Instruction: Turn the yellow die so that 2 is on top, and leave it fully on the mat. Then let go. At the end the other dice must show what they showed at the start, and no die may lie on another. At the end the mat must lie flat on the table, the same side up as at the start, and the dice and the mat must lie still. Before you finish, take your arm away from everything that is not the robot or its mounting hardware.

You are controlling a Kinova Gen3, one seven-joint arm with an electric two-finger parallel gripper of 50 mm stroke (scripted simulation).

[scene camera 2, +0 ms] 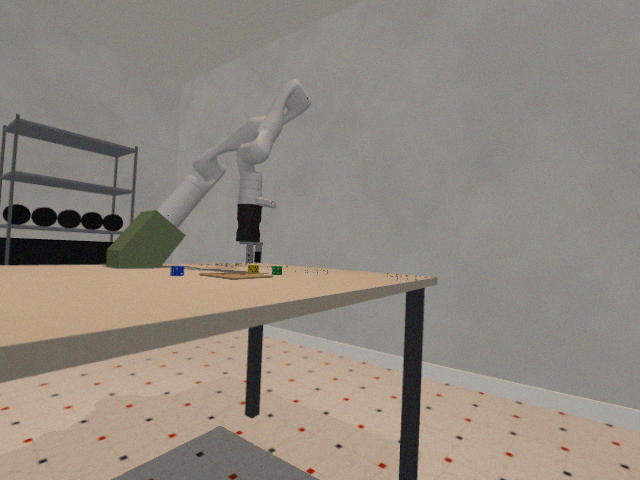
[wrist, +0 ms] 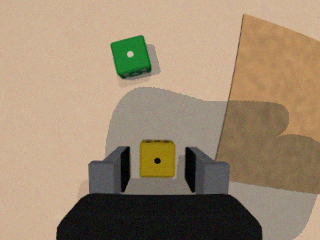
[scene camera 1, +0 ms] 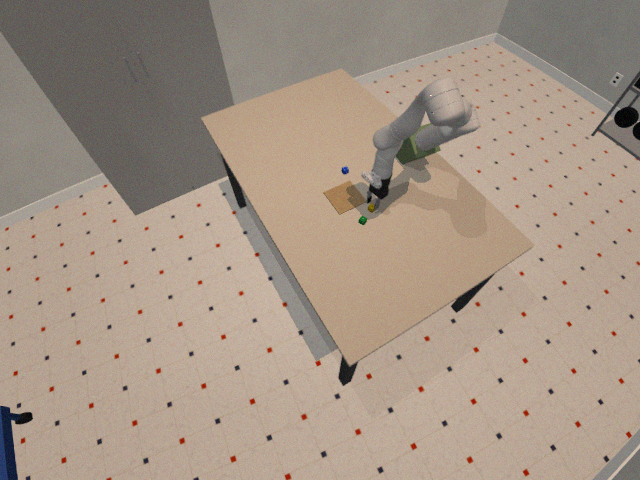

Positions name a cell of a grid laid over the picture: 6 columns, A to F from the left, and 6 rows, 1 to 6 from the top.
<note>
I see my gripper (scene camera 2: C4), a yellow die (wrist: C4), a green die (wrist: C2) and a brown mat (scene camera 1: D3).
The brown mat shows as well in the wrist view (wrist: E4). My gripper shows as well in the wrist view (wrist: C5).
</note>
